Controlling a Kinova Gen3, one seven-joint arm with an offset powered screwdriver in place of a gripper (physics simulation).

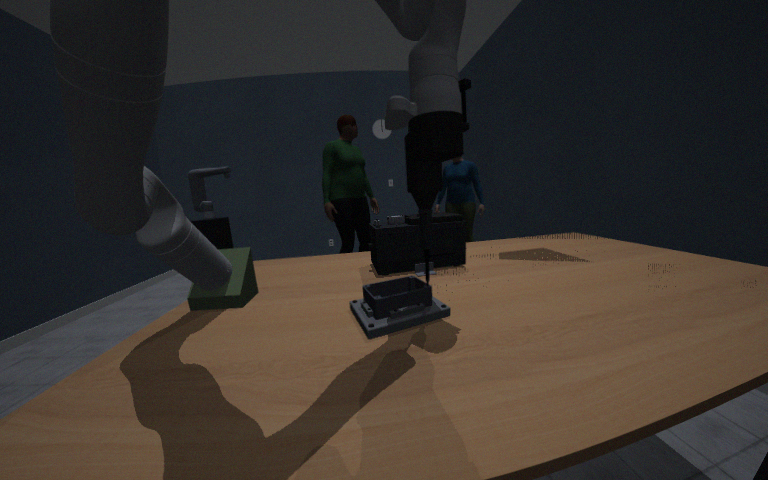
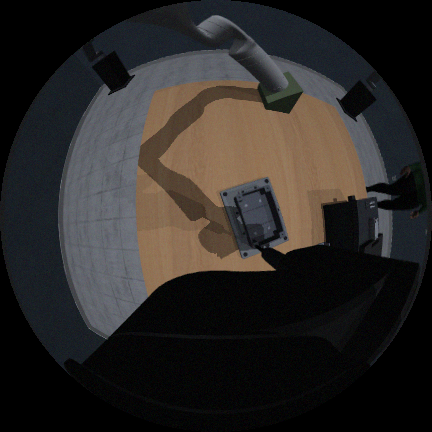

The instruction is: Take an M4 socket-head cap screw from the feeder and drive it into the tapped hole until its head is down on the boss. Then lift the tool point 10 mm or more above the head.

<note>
In view: a grey base plate (image 2: 228,202) and a black screw feeder (image 2: 340,231).
</note>
